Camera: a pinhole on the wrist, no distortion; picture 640 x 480 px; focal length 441.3 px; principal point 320.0 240.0 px. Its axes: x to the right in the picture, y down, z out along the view. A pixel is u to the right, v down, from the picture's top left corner.
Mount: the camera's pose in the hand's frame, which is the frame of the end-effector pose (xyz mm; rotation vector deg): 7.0 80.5 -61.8 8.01 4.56 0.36
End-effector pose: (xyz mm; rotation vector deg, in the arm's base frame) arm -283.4 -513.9 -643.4 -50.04 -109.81 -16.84
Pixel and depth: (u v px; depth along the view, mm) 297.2 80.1 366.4
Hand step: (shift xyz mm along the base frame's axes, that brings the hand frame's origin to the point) -266.4 87.5 -109.9
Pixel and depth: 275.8 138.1 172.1
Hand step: -59.9 69.8 -51.5
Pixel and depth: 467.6 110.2 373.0
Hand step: -288.0 167.9 9.6
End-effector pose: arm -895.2 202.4 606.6 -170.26 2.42 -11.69
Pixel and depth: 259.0 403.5 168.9
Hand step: 11.1 -98.6 -132.7
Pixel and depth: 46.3 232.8 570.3
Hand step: -224.2 108.0 -553.9
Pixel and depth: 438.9 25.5 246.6
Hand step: 115.3 92.5 -131.9
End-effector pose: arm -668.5 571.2 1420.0 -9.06 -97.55 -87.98
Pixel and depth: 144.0 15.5 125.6
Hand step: -6.2 63.5 -16.9
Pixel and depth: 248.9 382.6 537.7
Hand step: -111.1 496.9 152.7
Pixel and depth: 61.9 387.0 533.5
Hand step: 31.1 603.0 13.5
